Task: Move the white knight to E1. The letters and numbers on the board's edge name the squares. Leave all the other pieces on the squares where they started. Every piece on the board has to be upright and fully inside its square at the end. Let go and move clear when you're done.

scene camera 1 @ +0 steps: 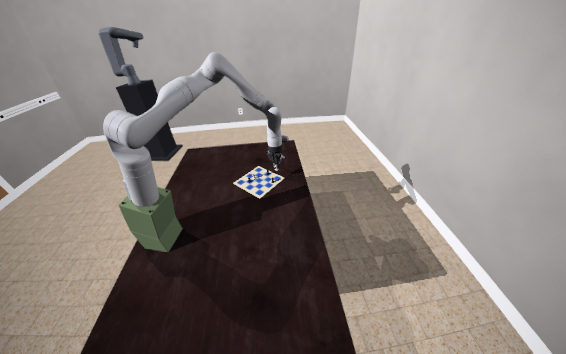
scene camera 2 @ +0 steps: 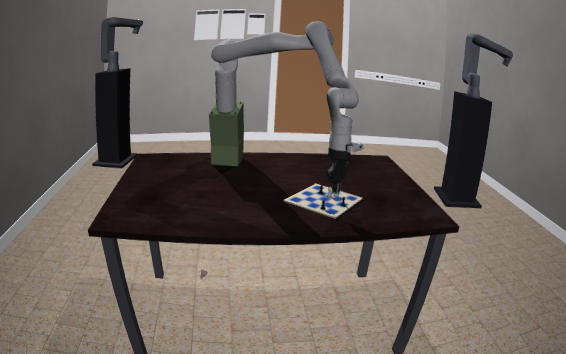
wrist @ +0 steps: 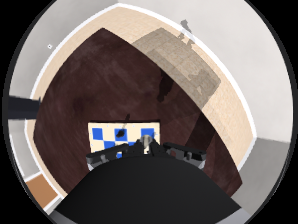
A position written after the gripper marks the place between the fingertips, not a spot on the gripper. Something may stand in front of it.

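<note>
Scene camera 2 shows a chessboard point(scene camera 2: 309, 198), and scene camera 1 has the chessboard point(scene camera 1: 260, 186) as well. In the wrist view the gripper point(wrist: 146, 141) appears together with the chessboard point(wrist: 102, 135).
</note>
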